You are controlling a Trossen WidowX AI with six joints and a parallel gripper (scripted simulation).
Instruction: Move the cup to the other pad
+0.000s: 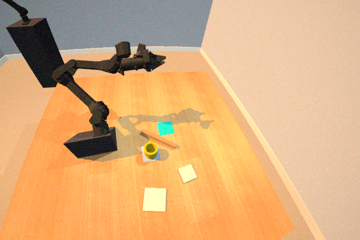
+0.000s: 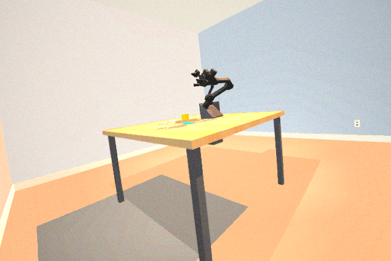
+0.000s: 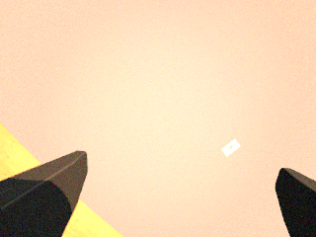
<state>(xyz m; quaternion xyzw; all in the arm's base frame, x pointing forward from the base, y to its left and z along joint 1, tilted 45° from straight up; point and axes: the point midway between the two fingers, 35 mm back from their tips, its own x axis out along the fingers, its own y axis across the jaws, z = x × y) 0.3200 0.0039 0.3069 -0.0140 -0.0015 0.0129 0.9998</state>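
My gripper tip is now 360 mm above the yellow cup, 280 mm to the left of it and 90 mm past it. Round my gripper tip: cyan pad: 400 mm below, 130 mm to the right, 10 mm ahead; wooden stick: 390 mm below, 200 mm to the right, 40 mm behind.
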